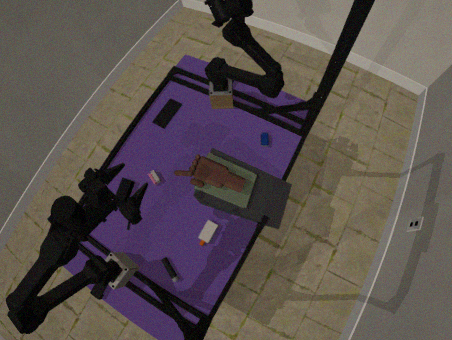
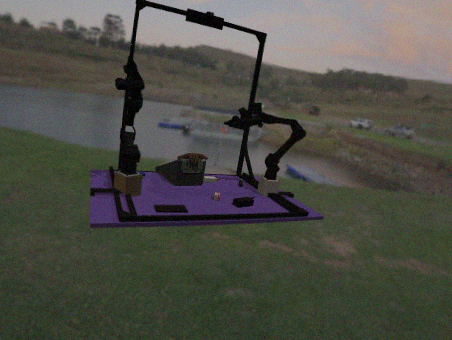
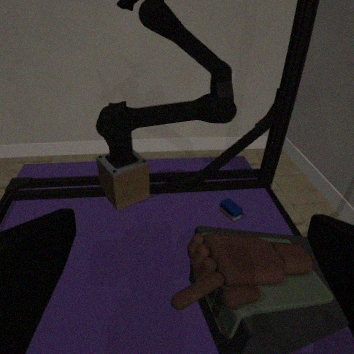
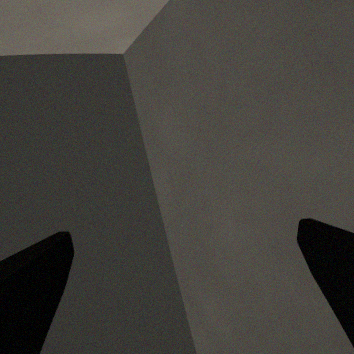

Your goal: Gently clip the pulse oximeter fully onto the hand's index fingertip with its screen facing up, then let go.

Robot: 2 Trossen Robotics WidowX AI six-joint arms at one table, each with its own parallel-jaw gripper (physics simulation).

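Where they show: left gripper, fingertip midpoint: (image 1: 135,173) (image 2: 226,124) (image 3: 194,223); right gripper, fingertip midpoint: (image 2: 131,61) (image 4: 186,236); left arm's base, link origin: (image 1: 112,270) (image 2: 270,178); right arm's base, link origin: (image 1: 220,85) (image 2: 128,172) (image 3: 121,158).
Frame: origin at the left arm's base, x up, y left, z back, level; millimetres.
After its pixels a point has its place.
The brown hand (image 1: 220,175) @[y -129, x 72, z -519 mm] (image 2: 192,156) @[y -28, x 86, z -512 mm] (image 3: 245,257) @[y -91, x 89, z -497 mm] rests on a green-topped grey stand, its index finger (image 1: 183,173) (image 3: 195,292) extended and bare. A small white-and-red item (image 1: 154,177) @[y 132, x -74, z -379 mm] (image 2: 216,196) @[y 164, x -81, z -391 mm] lies on the purple mat off that fingertip. A small blue item with a pale base (image 1: 264,139) @[y -150, x -72, z -784 mm] (image 3: 231,208) @[y -146, x -73, z -775 mm] lies near the mat's far edge. I cannot tell surely which is the pulse oximeter; no screen is readable. My left gripper (image 1: 134,175) @[y 0, x 298, z -349 mm] (image 3: 194,223) @[y 0, x 298, z -349 mm] is open and empty, raised above the mat. My right gripper (image 4: 186,236) @[y 201, x 543, z -902 mm] is open and empty, raised high and facing the walls.
A white box with an orange part (image 1: 208,231) @[y -188, x -77, z -340 mm] lies beside the stand (image 1: 274,197) @[y -320, x -59, z -593 mm]. A dark cylinder (image 1: 170,269) @[y -158, x -81, z -131 mm], a black flat pad (image 1: 167,113) @[y 307, x -98, z -654 mm] and a black block (image 1: 125,188) @[y 206, x -70, z -265 mm] (image 2: 243,202) @[y 242, x -78, z -262 mm] also lie on the mat. Black frame bars border the mat, with upright posts.
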